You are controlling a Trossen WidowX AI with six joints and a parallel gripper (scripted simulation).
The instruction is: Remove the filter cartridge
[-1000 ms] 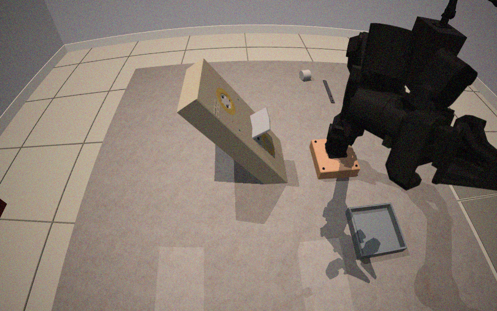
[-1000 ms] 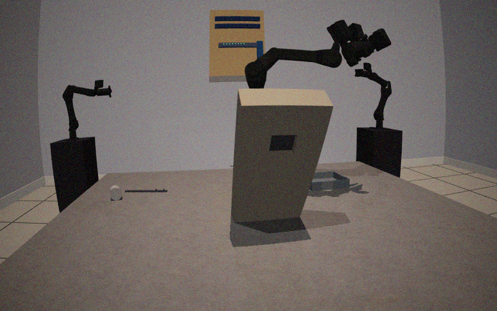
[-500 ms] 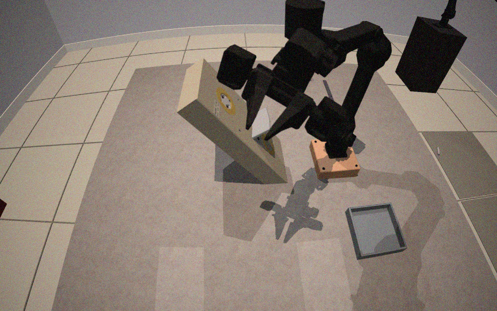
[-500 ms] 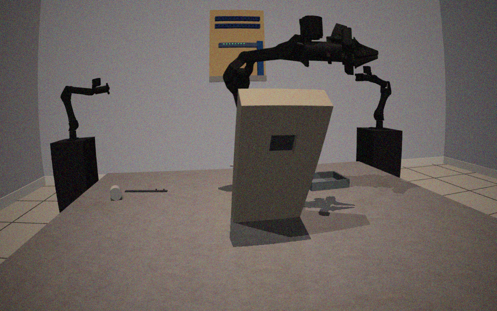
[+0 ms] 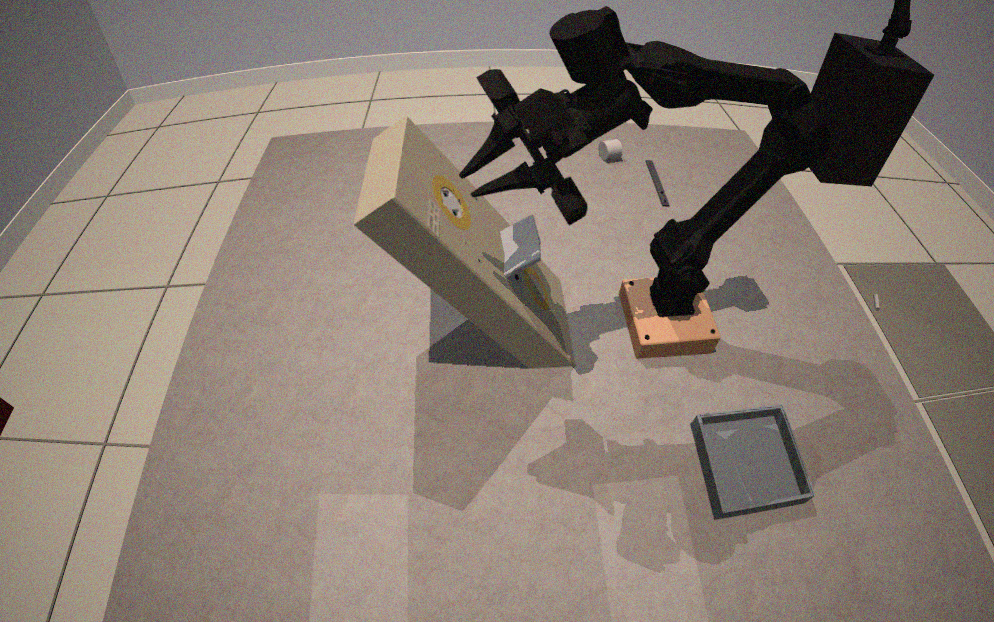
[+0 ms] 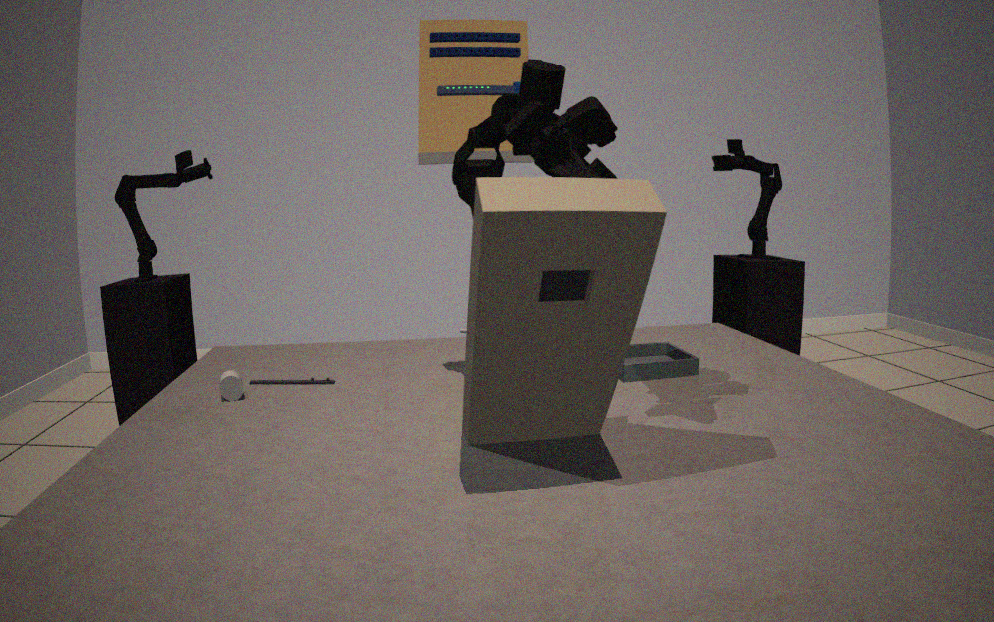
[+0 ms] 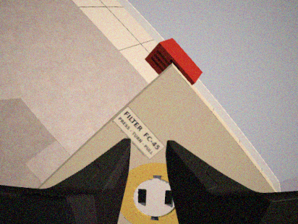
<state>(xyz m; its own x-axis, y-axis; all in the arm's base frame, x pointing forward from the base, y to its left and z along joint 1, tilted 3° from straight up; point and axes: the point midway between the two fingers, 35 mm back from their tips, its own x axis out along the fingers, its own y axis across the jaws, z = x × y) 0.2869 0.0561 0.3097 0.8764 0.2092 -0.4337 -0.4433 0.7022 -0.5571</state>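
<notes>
The white filter cartridge lies 3 cm ahead of my gripper tip, 6 cm to the right of it and 8 cm below it. Also, from my gripper tip: grey shelf 7 cm behind, 6 cm to the right, 17 cm below; then grey tray 40 cm behind, 22 cm to the left, 31 cm below; then beige service panel 1 cm behind, 6 cm to the right, 15 cm below.
</notes>
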